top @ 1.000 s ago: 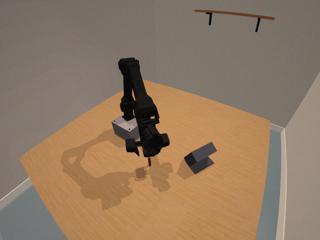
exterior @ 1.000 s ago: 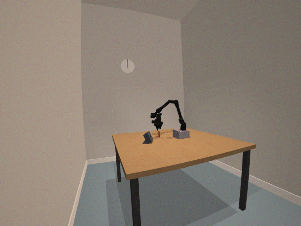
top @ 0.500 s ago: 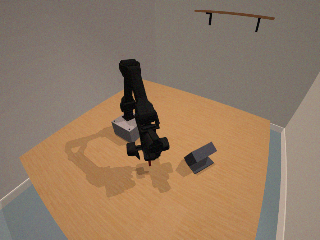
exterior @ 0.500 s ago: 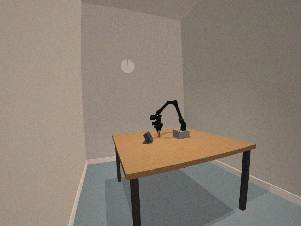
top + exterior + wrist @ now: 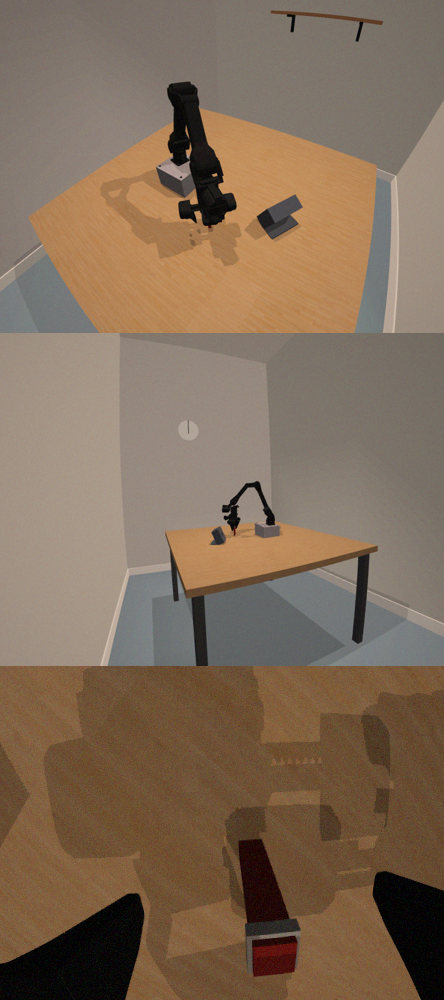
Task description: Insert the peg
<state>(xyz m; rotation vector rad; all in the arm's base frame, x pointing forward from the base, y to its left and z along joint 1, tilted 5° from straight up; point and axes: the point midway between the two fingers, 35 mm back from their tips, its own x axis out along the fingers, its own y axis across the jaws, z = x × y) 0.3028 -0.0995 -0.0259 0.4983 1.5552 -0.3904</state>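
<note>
My gripper tip is now 1 cm below the red square-sided peg. Also, from my gripper tip: dark grey sloped panel: 17 cm ahead, 20 cm to the left, 1 cm above.
</note>
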